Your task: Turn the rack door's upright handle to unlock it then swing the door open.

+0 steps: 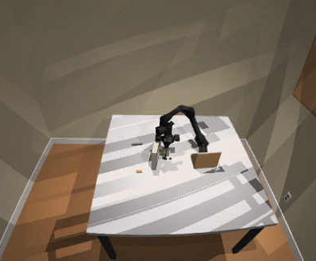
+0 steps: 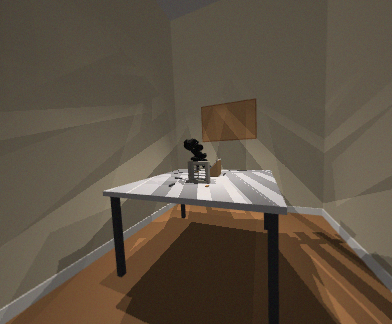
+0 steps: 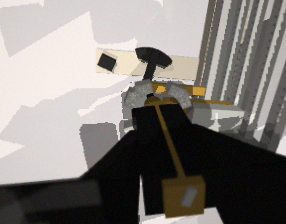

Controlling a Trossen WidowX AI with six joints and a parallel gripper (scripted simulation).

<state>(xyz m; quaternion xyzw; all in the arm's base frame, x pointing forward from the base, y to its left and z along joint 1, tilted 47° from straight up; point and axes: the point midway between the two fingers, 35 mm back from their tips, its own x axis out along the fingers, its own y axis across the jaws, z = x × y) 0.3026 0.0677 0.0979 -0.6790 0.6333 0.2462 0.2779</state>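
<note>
Right now the door handle is 2 cm below my gripper tip and 1 cm to the left of it. Round my gripper tip: orange piece (22 cm ahead, 16 cm to the left, 13 cm below); grey bar (25 cm ahead, 15 cm to the right, 12 cm below).
</note>
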